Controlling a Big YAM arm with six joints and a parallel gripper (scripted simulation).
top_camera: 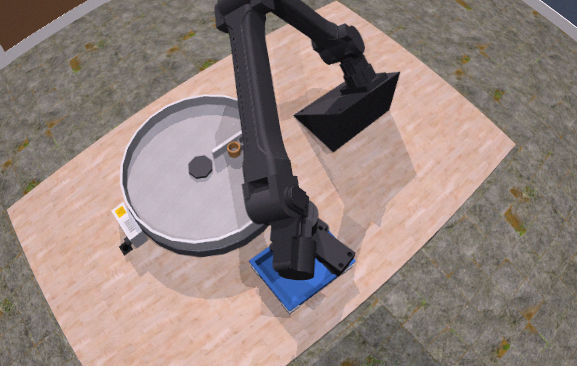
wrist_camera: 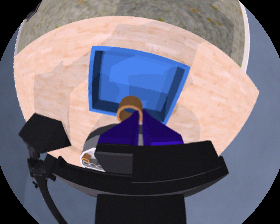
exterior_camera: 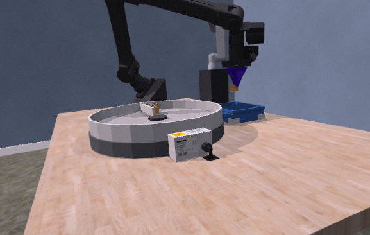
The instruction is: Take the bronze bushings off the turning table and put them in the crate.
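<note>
My gripper is now 110 mm above the blue crate and 20 mm past it. Also, from my hand: grey turning table 340 mm to the right, 80 mm below.
</note>
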